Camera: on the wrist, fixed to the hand. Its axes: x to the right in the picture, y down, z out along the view.
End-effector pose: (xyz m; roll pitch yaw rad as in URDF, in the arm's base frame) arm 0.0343 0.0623 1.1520 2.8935 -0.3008 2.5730
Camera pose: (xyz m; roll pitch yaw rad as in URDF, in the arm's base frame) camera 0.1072 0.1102 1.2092 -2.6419 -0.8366 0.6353
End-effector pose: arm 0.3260 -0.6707 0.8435 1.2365 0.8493 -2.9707
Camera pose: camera 0.2948 -0.7489 0.9050 0.9669 -0.3837 -1.8592
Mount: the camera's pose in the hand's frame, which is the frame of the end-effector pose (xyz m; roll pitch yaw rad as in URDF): -0.0171 0.0932 -0.0436 0.0370 0.6470 1.5828
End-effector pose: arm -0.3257 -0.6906 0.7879 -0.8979 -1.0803 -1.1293
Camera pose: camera -0.2697 -0.7529 0.7257 -1.5272 0.4999 -1.0998
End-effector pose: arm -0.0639 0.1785 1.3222 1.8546 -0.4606 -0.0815
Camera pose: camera -0.1229 0.1991 1.4057 -0.9280 -0.9846 2.3627
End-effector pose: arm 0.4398 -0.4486 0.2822 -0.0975 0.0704 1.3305
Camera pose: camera 0.3489 -0.4477 0.2311 0.1341 0.7413 2.9789
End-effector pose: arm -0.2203 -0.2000 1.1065 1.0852 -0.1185 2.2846
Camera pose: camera -0.2664 -0.2721 1.1661 -0.1054 -0.4336 -2.3620
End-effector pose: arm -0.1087 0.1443 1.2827 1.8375 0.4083 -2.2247
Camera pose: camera -0.1098 0.1142 1.3826 0.8811 -1.0274 -1.4238
